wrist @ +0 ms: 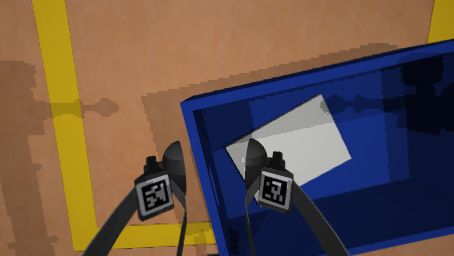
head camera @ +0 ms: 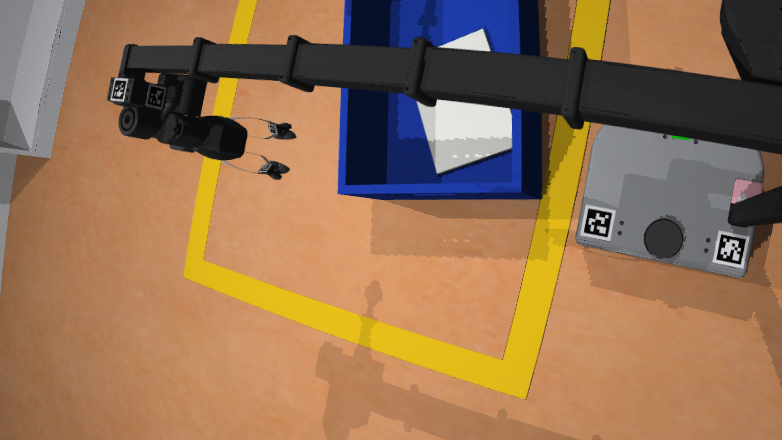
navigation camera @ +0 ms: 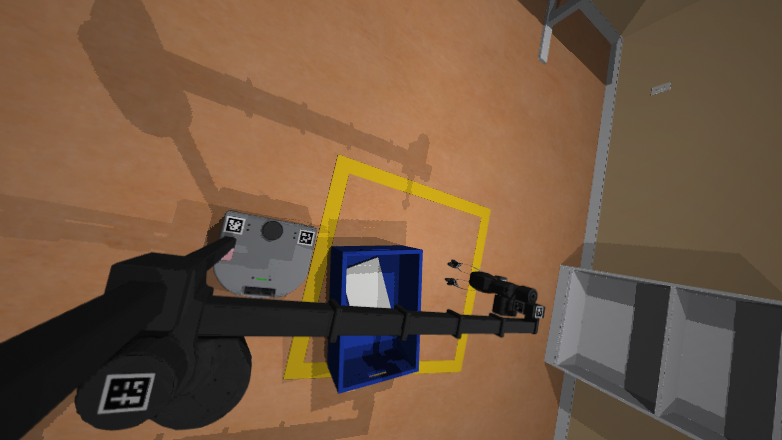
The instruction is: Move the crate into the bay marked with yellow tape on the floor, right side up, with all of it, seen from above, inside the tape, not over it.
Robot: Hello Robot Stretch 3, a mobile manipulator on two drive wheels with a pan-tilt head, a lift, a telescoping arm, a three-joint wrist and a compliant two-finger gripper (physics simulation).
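Places are measured from the robot's base along level axes (x down, y back, z left), in centimetres.
Pixels of known places: gripper, fingertip midpoint: [wrist: 215,157] [head camera: 288,152] [navigation camera: 447,271]; robot's base at its link origin: [head camera: 661,236] [navigation camera: 272,229].
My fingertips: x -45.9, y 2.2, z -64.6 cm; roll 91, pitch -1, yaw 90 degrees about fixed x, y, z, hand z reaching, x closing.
For each thing: its top centre in the pictures, then the offset to it from my fingertips. "pt": a spot on its surface instead.
- blue crate at its top centre: [head camera: 425,49] [wrist: 352,167] [navigation camera: 383,316] dx +23.8, dy +26.8, dz +11.7 cm
- white flat thing at its top centre: [head camera: 460,100] [wrist: 289,153] [navigation camera: 366,290] dx +42.4, dy +20.4, dz +14.2 cm
- grey shelf unit at a spot on its surface: [head camera: 59,71] pt dx +41.7, dy +20.7, dz -156.3 cm
The blue crate [head camera: 426,189] [navigation camera: 410,279] [wrist: 300,81] stands upright, open top up, with a white flat thing [head camera: 470,125] [navigation camera: 366,284] [wrist: 310,145] inside. The yellow tape [head camera: 300,305] [navigation camera: 382,178] [wrist: 71,150] outlines the bay. Much of the crate is inside it; in the navigation view its lower end covers the lower strip and reaches past it. Its left side is close to the left strip. My gripper [head camera: 278,149] [navigation camera: 452,273] [wrist: 215,157] is open and empty, apart from the crate, to its right in the navigation view. The arm hides part of the crate.
My base [head camera: 656,186] [navigation camera: 273,257] stands just outside the tape, left of the bay in the navigation view. The arm [head camera: 355,68] [navigation camera: 377,322] crosses above the crate. A grey shelf unit [head camera: 59,71] [navigation camera: 558,317] stands beyond the wrist, by the wall [navigation camera: 683,164].
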